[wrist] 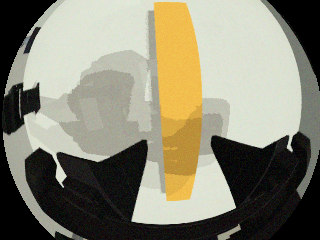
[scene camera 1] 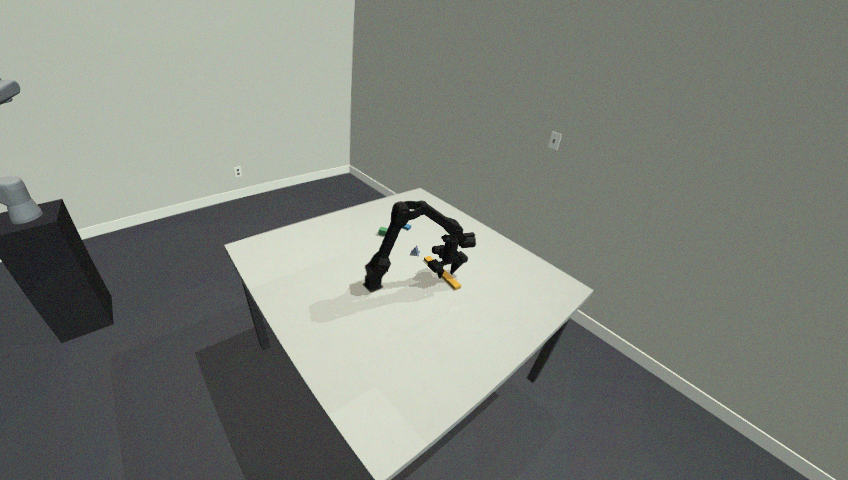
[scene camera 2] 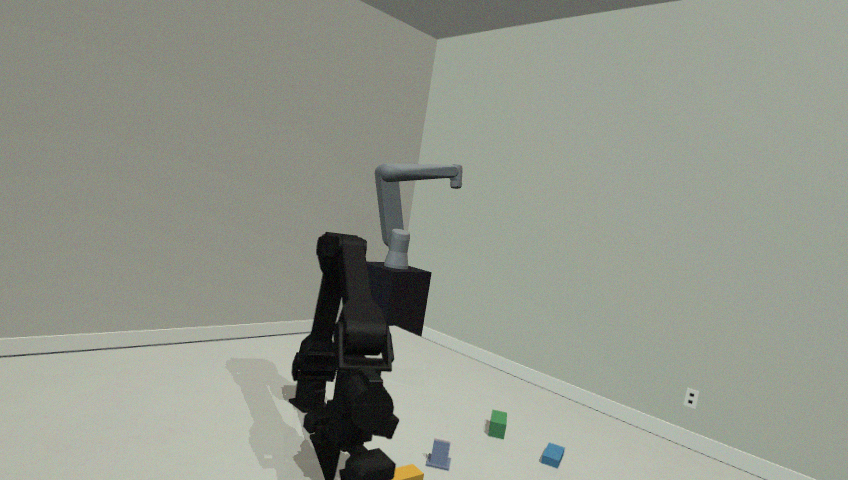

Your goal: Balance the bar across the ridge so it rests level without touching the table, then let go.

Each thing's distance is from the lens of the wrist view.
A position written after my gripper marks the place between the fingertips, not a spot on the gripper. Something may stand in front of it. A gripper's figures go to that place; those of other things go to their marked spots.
my gripper (wrist: 180,142): 0.10 m
orange bar (wrist: 178,66): 0.08 m
